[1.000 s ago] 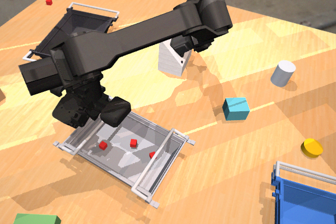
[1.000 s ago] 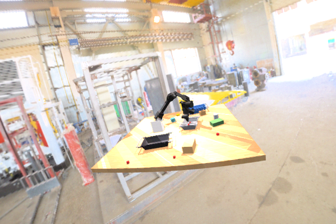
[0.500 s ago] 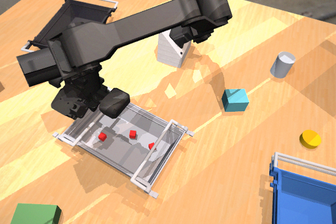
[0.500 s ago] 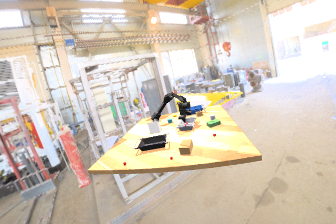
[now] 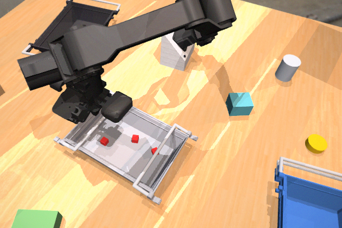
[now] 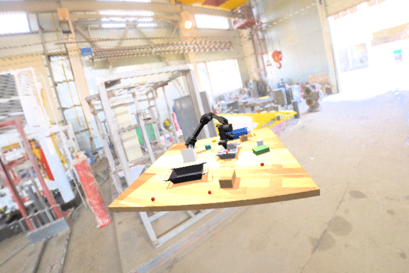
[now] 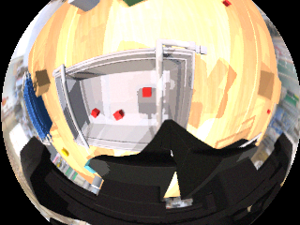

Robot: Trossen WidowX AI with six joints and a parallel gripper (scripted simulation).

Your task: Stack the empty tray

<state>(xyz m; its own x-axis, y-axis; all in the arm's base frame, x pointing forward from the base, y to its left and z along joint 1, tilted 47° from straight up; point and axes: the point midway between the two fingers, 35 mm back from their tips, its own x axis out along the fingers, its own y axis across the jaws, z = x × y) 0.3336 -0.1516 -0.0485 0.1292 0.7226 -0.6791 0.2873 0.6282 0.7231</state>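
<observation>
Now: gripper tip 320 mm past the black tray, 200 mm to the left of it and 40 mm above it. Also, from my gripper tip: green block 280 mm ahead, 70 mm below, 30 mm to the right; then cyan block 350 mm to the left, 180 mm behind, 60 mm below; then yellow disc 570 mm to the left, 120 mm behind, 80 mm below.
</observation>
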